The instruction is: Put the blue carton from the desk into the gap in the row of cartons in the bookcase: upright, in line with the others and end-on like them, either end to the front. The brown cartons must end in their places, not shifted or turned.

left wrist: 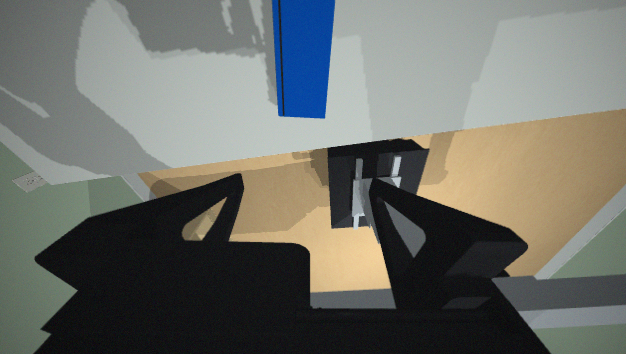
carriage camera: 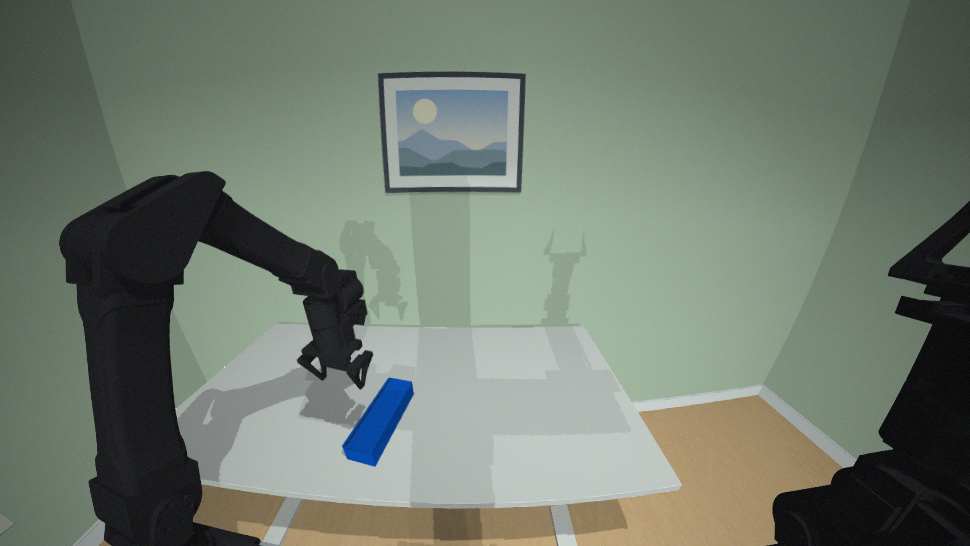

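Note:
The blue carton (carriage camera: 378, 421) (left wrist: 304, 60) lies on the white desk (carriage camera: 576, 461) (left wrist: 200, 110), its long side running from near the front edge towards the back, slightly slanted in the carriage camera. A thin dark line runs along its left side. My left gripper (carriage camera: 342, 381) (left wrist: 307, 182) is open and empty, pointing down above the desk, to the left of the carton's far end in the carriage camera. One finger of my right gripper (carriage camera: 916, 261) shows at the right edge, far from the desk; that gripper is raised and open. The bookcase and the brown cartons do not show.
A framed picture (carriage camera: 451, 132) hangs on the green wall behind the desk. Wooden floor (carriage camera: 733, 447) (left wrist: 525, 190) shows beside and in front of the desk. The dark mobile base (left wrist: 341, 195) stands on the floor by the desk's front edge in the left wrist view.

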